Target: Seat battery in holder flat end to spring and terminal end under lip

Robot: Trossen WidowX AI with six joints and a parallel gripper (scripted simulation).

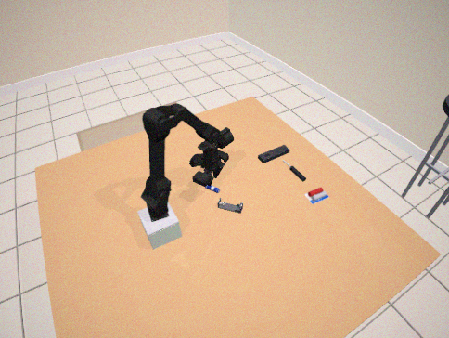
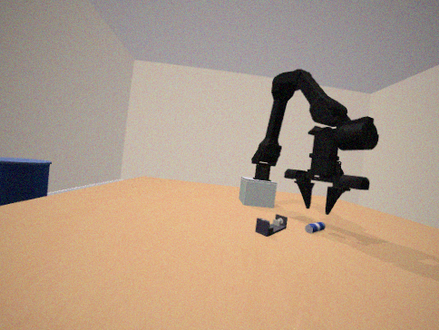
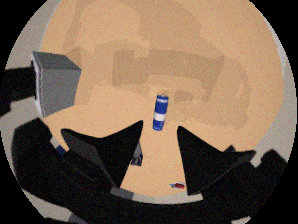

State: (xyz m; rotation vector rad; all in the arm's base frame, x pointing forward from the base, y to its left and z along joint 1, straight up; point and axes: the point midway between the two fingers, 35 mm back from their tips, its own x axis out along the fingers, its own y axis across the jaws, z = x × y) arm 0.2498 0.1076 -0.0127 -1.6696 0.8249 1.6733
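Right now the battery is 4 cm below my gripper tip. Also, from my gripper tip: black screwdriver (38 cm ahead, 3 cm to the right, 4 cm below); then black flat bar (36 cm ahead, 9 cm to the left, 4 cm below).
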